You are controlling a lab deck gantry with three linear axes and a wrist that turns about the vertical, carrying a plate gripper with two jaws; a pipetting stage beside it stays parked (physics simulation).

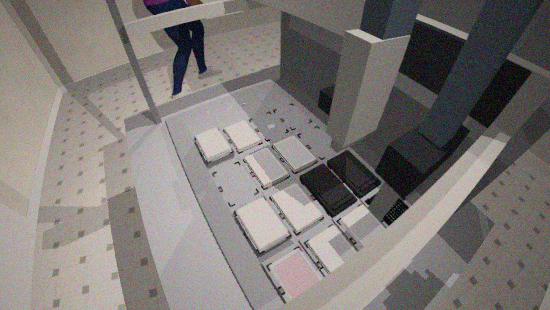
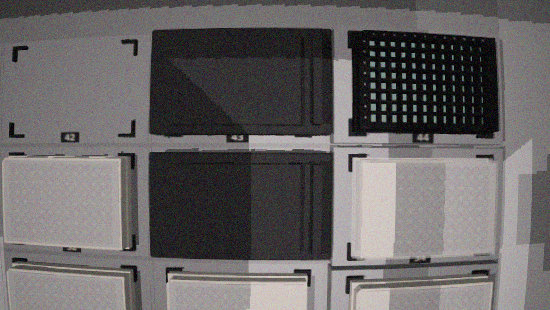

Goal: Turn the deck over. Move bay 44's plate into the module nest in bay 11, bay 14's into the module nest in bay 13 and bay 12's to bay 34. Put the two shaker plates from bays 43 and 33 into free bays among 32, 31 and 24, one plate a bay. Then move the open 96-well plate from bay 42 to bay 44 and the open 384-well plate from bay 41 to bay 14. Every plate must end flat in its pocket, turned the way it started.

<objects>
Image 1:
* gripper: 387, 203
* pinkish 96-well plate: 295, 274
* white plate: 331, 249
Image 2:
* black 384-well plate: 402, 82
</objects>
